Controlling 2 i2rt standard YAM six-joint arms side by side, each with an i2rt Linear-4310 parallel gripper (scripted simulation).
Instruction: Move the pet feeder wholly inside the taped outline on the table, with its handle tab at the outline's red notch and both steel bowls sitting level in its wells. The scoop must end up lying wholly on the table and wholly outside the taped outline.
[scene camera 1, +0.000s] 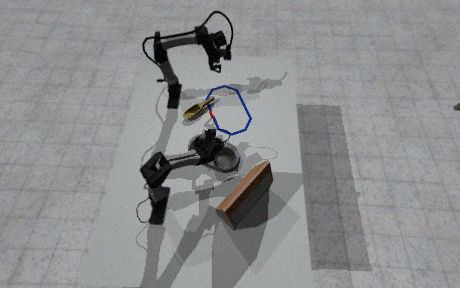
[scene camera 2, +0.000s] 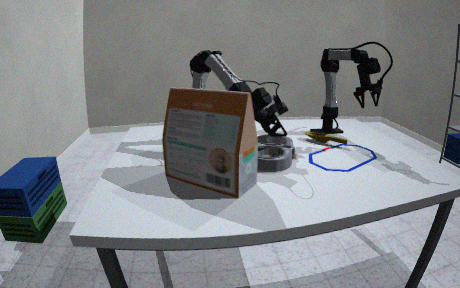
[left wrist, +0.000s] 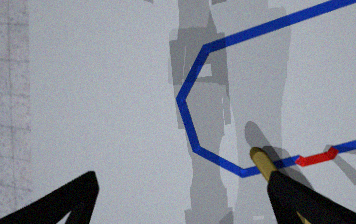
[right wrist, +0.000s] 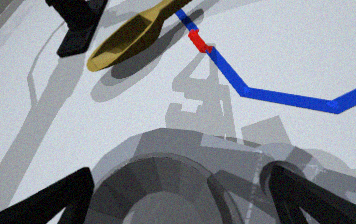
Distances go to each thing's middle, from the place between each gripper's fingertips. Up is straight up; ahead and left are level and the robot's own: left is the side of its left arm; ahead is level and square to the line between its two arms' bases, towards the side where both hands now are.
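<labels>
My right gripper: 33 cm to the left of the food bag (scene camera 2: 209, 139), 21 cm short of it, 4 cm below it.
My left gripper: 15 cm short of the food bag, 77 cm to the left of it, 7 cm above it.
</labels>
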